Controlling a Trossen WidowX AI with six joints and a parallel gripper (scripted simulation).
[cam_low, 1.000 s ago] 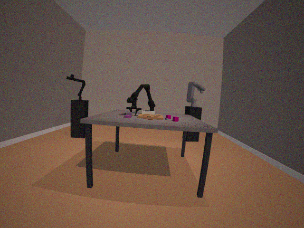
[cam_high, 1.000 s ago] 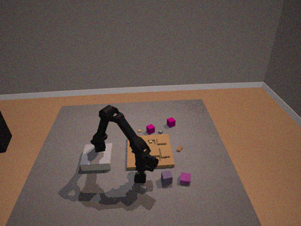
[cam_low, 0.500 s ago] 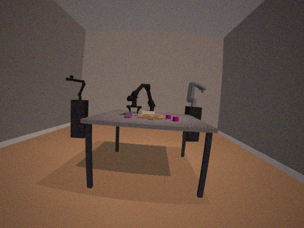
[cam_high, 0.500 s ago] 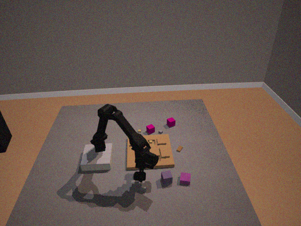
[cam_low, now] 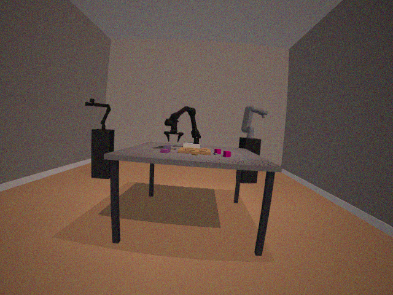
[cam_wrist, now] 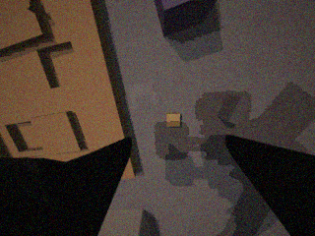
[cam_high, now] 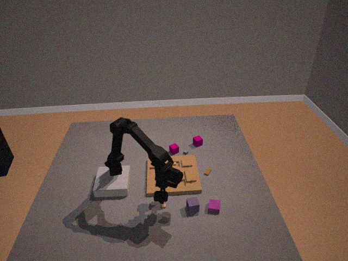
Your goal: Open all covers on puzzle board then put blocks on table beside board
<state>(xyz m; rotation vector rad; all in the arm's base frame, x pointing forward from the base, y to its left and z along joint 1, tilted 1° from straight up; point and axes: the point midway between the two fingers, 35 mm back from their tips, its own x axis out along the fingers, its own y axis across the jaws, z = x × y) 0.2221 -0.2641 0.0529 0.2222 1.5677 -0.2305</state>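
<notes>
My gripper tip is now 11 cm short of the tan puzzle board, 22 cm to the right of it and 6 cm above it. From my gripper tip the other things lie so: small tan piece 30 cm ahead, 18 cm to the left, 7 cm below; then small grey piece 1 cm behind, 8 cm to the right, 6 cm below; then purple block 14 cm ahead, 5 cm to the right, 5 cm below.
</notes>
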